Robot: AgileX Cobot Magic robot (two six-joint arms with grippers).
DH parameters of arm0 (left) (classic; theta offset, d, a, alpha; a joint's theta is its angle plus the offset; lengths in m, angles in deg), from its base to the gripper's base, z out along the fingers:
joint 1: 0 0.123 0 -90
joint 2: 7.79 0 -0.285 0
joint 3: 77.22 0 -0.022 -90
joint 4: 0 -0.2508 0 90
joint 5: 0 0 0.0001 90
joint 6: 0 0.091 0 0
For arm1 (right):
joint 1: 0 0.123 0 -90
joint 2: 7.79 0 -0.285 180
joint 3: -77.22 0 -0.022 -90
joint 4: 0 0.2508 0 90
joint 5: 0 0 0.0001 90
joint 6: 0 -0.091 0 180
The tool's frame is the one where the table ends.
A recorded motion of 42 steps. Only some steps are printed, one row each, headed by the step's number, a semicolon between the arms.
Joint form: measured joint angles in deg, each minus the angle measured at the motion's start. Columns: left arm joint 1, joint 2, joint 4, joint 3, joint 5, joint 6; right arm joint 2, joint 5, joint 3, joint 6, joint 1, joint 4.
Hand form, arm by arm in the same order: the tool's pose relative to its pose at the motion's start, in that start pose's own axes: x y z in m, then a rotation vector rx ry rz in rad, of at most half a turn. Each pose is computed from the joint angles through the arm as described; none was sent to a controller.
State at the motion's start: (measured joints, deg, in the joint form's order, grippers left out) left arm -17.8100 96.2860 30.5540 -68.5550 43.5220 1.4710; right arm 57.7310 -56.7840 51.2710 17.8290 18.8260 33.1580
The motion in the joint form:
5: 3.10 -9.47 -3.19 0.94 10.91 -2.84; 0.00 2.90 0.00 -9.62 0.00 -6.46
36: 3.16 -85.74 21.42 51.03 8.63 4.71; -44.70 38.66 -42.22 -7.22 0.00 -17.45
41: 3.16 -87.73 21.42 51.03 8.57 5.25; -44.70 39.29 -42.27 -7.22 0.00 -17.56
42: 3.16 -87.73 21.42 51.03 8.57 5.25; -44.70 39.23 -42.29 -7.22 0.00 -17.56
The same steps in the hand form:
5: 0.0175 0.0001 -0.0584 -0.0111 0.0353 -0.0039; -0.0021 -0.0094 -0.0005 0.1018 -0.0284 0.1036
36: 0.2806 0.0312 -0.1349 0.4869 -0.3811 0.0994; 0.1516 -0.0448 0.0031 0.3426 -0.6430 -0.1377
41: 0.2843 0.0313 -0.1377 0.4966 -0.4119 0.1264; 0.1510 -0.0449 0.0027 0.3453 -0.6527 -0.1403
42: 0.2843 0.0313 -0.1377 0.4966 -0.4119 0.1264; 0.1512 -0.0449 0.0028 0.3452 -0.6513 -0.1401

